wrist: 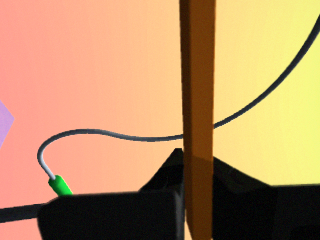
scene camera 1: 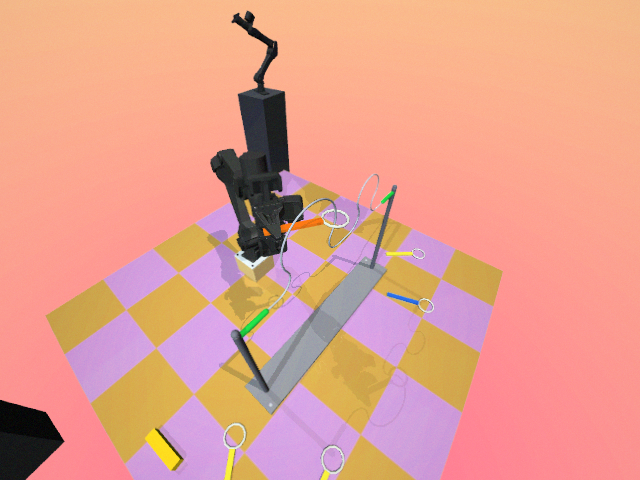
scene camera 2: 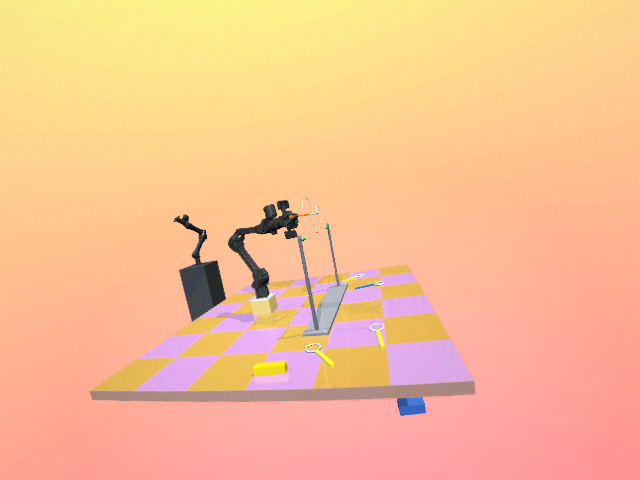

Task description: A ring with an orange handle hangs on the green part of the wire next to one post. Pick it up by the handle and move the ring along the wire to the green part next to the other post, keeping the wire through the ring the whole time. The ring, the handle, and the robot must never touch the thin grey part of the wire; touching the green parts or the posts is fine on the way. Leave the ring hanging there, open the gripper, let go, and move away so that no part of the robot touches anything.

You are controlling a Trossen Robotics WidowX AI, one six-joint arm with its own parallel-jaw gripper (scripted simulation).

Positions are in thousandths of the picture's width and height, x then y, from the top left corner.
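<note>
From scene camera 1 you can see the gripper (scene camera 1: 437,499). The wrist view has it too, with the gripper (wrist: 583,644) showing there.
</note>
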